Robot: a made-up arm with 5 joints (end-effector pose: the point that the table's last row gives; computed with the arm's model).
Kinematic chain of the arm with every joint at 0, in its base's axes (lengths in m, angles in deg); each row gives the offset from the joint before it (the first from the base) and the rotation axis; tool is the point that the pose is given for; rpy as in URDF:
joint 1: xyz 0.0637 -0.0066 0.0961 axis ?
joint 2: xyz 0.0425 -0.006 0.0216 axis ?
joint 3: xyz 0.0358 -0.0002 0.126 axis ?
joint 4: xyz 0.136 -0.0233 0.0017 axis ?
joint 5: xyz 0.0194 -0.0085 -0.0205 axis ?
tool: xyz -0.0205 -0.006 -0.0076 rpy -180 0 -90
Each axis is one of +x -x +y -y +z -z.
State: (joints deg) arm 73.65 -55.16 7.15 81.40 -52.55
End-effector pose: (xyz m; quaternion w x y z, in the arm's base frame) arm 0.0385 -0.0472 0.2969 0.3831 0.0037 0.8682 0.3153
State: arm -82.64 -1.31 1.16 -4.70 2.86
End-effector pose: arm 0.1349 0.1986 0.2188 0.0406 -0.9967 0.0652 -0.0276
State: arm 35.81 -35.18 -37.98 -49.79 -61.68
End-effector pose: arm 0.0942 -0.0707 0.3870 0.5615 -0.5877 0.1599 -0.5601
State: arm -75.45 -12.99 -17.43 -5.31 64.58
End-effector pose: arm 0.1537 0.1512 0.3033 0.1929 -0.7774 0.2644 -0.5372
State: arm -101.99 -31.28 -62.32 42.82 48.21
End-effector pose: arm 0.1076 0.0161 0.3654 0.4278 -0.8384 0.0880 -0.3261
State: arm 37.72 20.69 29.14 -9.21 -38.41
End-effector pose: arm 0.1900 -0.1523 0.0979 0.1325 -0.2877 0.8454 0.4302
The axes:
joint 1: -z
joint 2: +y
joint 3: +y
joint 4: +y
joint 5: -x

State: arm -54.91 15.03 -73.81 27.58 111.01
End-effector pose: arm 0.2047 0.1194 0.3363 0.0941 0.4533 -0.3758 0.8028
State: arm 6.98 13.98 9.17 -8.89 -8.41
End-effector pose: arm 0.2820 -0.0765 0.1517 0.0276 0.6490 -0.7471 -0.1409
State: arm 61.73 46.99 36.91 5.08 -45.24
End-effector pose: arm 0.1000 -0.1518 0.0430 0.1081 0.1006 0.7044 0.6943
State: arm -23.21 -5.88 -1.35 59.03 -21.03
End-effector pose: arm 0.2414 0.0251 0.2480 0.2682 0.6946 -0.5534 -0.3734
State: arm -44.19 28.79 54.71 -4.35 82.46
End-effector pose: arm 0.1936 0.0551 0.0741 0.6391 0.6974 0.1612 0.2815
